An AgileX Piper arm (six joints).
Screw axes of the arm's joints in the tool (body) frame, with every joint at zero. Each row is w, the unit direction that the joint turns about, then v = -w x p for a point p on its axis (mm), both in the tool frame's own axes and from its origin. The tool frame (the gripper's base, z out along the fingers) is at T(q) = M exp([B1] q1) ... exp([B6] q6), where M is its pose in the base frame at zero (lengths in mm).
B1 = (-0.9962, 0, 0.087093, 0, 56.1, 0)
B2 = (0, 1, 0, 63.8, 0, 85)
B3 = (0, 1, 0, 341.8, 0, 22)
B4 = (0, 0, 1, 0, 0, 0)
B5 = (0, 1, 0, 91, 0, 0)
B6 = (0, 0, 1, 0, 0, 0)
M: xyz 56.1 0 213.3 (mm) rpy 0 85 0 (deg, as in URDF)
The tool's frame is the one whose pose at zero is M.
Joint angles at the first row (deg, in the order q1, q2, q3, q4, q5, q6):
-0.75, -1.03, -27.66, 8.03, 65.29, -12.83
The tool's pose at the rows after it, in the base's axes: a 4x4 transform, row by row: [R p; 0 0 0 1], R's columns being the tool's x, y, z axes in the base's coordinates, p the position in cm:
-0.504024 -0.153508 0.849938 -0.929; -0.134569 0.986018 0.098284 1.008; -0.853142 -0.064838 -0.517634 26.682; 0 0 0 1
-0.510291 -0.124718 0.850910 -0.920; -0.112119 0.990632 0.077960 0.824; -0.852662 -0.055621 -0.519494 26.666; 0 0 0 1
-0.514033 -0.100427 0.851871 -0.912; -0.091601 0.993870 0.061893 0.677; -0.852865 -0.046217 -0.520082 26.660; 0 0 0 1
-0.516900 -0.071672 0.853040 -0.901; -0.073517 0.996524 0.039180 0.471; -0.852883 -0.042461 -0.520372 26.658; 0 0 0 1
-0.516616 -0.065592 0.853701 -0.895; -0.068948 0.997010 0.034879 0.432; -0.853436 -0.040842 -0.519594 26.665; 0 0 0 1
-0.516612 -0.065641 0.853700 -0.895; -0.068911 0.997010 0.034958 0.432; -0.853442 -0.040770 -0.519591 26.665; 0 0 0 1
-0.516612 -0.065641 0.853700 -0.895; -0.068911 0.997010 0.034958 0.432; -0.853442 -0.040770 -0.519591 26.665; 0 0 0 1
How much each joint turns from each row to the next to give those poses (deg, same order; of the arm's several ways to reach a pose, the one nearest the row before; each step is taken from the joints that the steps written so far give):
0.00, 0.00, 0.00, -1.11, -0.06, 1.75
-0.01, 0.00, 0.00, -1.28, 0.00, 1.86
0.01, 0.00, 0.00, -1.02, -0.04, 1.62
-0.01, 0.00, 0.00, -1.43, -0.07, 1.64
0.00, 0.00, 0.00, -0.27, -0.06, 0.38
0.01, 0.00, 0.00, 0.00, 0.00, 0.00
0.00, 0.00, 0.00, 0.00, 0.00, 0.00

